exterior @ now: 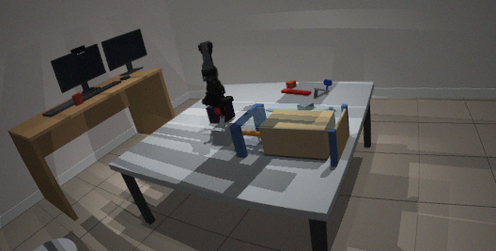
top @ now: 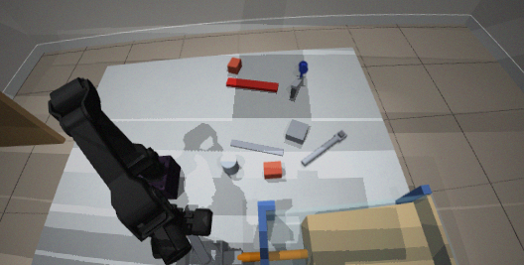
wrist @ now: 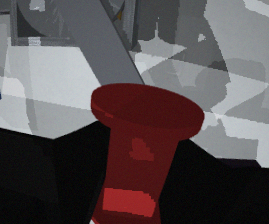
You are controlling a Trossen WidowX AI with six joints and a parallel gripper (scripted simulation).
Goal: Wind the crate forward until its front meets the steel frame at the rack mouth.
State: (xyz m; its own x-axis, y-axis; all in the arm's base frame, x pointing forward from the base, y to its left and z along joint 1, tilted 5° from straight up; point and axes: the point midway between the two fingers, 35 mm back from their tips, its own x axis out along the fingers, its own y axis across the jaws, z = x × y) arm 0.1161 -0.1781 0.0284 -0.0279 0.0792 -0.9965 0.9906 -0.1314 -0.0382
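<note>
Now: the red-knobbed handle 2 cm ahead of my gripper tip, 3 cm to the right of it and 1 cm below it. The rest, counted from my gripper tip: grey winch: 3 cm ahead, 9 cm to the right, 8 cm below; then red knob: 2 cm above; then blue steel frame: 21 cm ahead, 10 cm to the right, 1 cm below.
</note>
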